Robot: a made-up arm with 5 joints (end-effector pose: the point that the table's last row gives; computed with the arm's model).
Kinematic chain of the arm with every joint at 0, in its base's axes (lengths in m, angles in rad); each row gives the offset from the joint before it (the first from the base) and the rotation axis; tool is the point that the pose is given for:
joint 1: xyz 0 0 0.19 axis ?
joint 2: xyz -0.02 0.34 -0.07 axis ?
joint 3: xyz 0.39 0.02 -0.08 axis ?
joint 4: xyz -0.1 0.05 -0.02 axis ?
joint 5: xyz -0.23 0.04 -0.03 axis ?
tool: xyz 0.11 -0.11 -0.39
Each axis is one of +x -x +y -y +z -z.
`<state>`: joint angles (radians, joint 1 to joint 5).
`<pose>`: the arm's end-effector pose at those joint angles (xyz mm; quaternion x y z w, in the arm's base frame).
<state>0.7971 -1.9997 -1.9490 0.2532 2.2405</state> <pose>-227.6 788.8 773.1 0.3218 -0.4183 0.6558 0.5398</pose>
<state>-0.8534 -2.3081 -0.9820 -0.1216 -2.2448</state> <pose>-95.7 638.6 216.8 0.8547 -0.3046 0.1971 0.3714</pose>
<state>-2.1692 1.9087 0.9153 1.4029 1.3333</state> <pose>-119.7 -28.7 407.7 0.1642 0.7332 -0.6457 0.1363</pose>
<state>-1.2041 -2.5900 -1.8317 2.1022 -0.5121</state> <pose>-803.0 307.5 20.1 -0.5287 0.6696 -0.4107 0.3216</pose>
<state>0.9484 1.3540 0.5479 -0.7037 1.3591</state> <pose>88.6 23.4 63.9 -0.4139 -0.2473 -0.3904 0.7843</pose>
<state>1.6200 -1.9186 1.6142 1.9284 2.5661</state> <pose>-2.1 301.3 1200.8 -0.6741 -0.5407 0.0814 0.4966</pose>
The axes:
joint 1: +x
joint 2: -z
joint 3: -y
joint 4: +x
joint 5: -y

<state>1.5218 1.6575 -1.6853 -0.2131 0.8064</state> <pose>-79.4 160.7 359.3 0.6798 0.6356 -0.2166 0.2950</pose>
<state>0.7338 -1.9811 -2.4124 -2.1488 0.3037</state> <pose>-87.4 913.9 668.0 0.6299 0.1726 -0.6492 0.3899</pose>
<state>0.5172 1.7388 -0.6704 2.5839 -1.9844</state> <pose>132.8 357.9 672.4 0.7978 -0.4795 0.2127 0.2972</pose>
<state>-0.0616 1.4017 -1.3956 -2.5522 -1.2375</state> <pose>48.4 -129.1 742.6 -0.5507 0.8299 -0.0149 0.0876</pose>
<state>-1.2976 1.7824 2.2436 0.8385 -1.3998</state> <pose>-55.7 -721.4 675.1 -0.7842 -0.3666 -0.2245 0.4475</pose>
